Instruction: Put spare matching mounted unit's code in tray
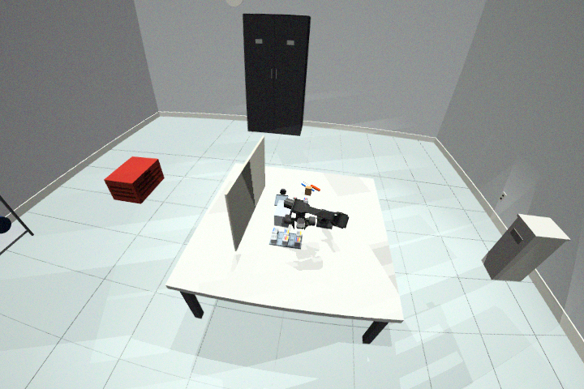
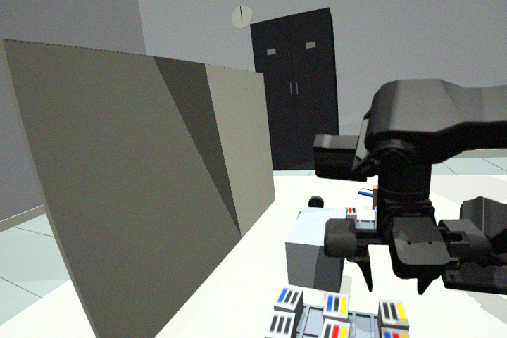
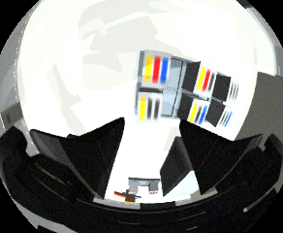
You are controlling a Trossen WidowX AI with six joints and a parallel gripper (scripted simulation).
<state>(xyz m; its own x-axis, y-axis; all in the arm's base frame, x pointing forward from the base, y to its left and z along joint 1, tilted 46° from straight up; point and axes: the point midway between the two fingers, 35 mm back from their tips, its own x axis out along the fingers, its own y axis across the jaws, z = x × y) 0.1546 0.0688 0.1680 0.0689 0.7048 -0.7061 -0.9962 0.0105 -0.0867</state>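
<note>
My gripper tip is now 13 cm short of the grey mounted unit, 15 cm to the left of it and 4 cm above it. The rest, counted from my gripper tip: tall grey panel (35 cm ahead, 17 cm to the right, 14 cm above).
</note>
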